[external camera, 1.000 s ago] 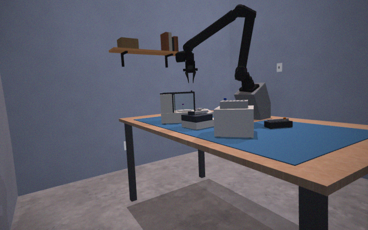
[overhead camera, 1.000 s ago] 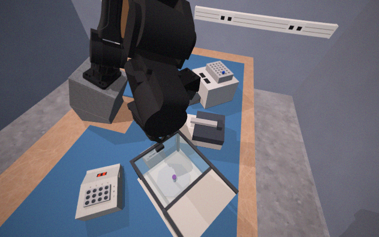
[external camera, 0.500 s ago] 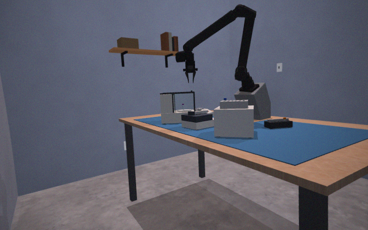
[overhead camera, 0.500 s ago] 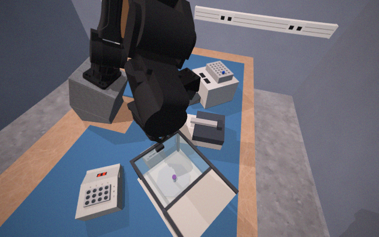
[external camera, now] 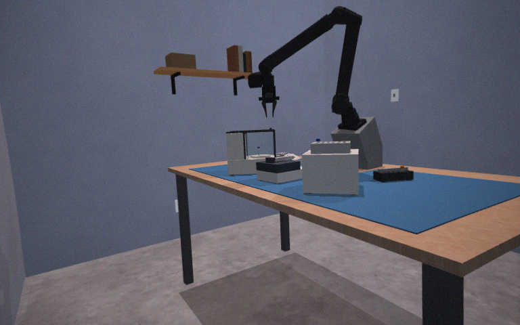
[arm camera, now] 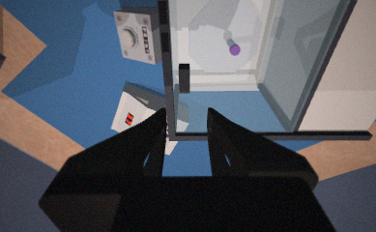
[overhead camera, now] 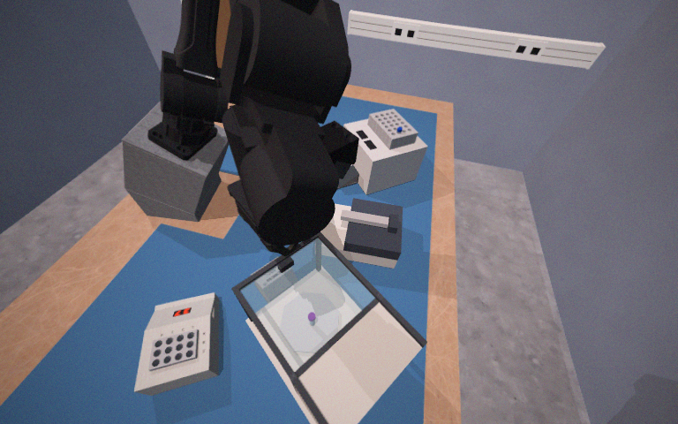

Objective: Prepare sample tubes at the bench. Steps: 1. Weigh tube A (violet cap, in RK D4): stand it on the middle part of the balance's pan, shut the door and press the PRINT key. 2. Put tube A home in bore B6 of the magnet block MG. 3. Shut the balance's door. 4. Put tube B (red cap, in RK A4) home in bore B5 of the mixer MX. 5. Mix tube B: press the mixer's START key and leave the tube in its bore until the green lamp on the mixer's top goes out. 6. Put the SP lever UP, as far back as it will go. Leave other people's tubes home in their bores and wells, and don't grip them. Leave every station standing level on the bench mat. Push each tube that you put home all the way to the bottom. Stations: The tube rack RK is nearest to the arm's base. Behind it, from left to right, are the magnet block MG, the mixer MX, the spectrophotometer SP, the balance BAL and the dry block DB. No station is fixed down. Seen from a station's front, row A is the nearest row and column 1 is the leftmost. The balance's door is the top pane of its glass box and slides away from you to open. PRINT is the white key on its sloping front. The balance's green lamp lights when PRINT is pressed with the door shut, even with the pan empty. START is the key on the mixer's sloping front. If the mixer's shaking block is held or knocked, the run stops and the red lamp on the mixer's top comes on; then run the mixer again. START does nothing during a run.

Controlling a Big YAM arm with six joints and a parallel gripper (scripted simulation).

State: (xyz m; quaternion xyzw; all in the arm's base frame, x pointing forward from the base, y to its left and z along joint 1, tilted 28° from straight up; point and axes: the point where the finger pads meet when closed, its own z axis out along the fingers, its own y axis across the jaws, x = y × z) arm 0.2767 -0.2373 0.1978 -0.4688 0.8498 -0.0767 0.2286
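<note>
My gripper is now 80 mm past the white print key, 50 mm to the right of it and 210 mm above it. From my hand the other things lie so: dry block DB (170 mm behind, 120 mm to the right, 250 mm below); SP lever (80 mm ahead, 230 mm to the left, 190 mm below); balance door (20 mm ahead, 10 mm to the right, 70 mm below).
</note>
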